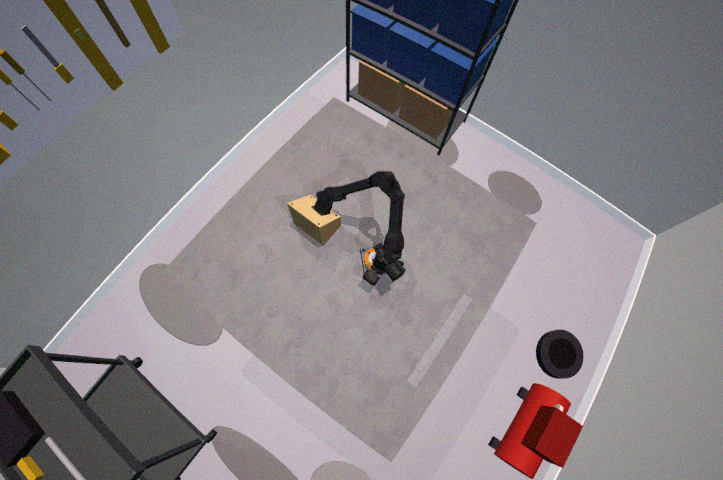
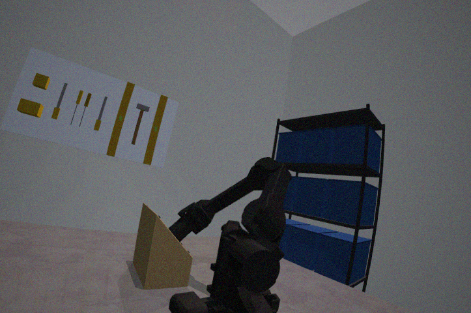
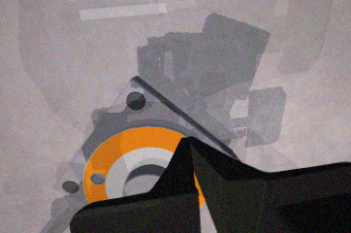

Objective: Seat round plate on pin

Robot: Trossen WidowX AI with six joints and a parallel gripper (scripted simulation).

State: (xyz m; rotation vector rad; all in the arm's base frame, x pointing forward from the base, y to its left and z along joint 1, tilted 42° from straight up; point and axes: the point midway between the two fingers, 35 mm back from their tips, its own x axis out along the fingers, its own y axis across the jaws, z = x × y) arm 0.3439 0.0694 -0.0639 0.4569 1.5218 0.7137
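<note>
Right now my gripper tip is 4 cm past the square grey base, 3 cm to the right of it and 2 cm above it.
</note>
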